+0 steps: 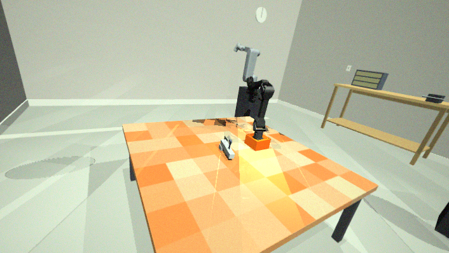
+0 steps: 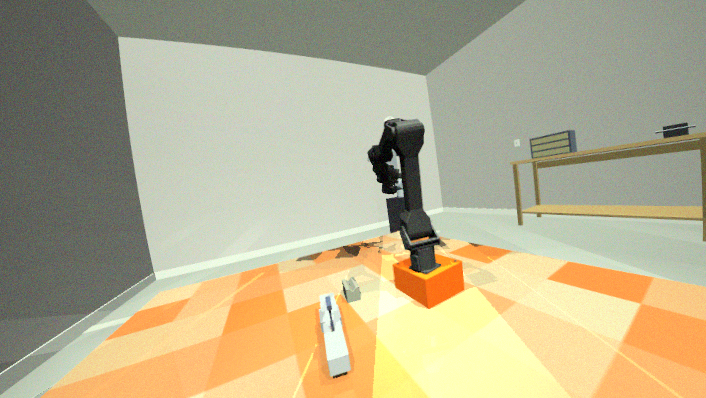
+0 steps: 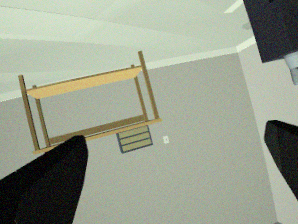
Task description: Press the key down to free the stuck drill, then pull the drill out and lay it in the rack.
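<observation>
Right now the thin dark blue drill is 560 mm ahead of my gripper tip, 320 mm to the left of it and 230 mm below it. Round my gripper tip: grey rack (430 mm ahead, 150 mm to the left, 290 mm below); then grey block (550 mm ahead, 290 mm to the left, 280 mm below).
</observation>
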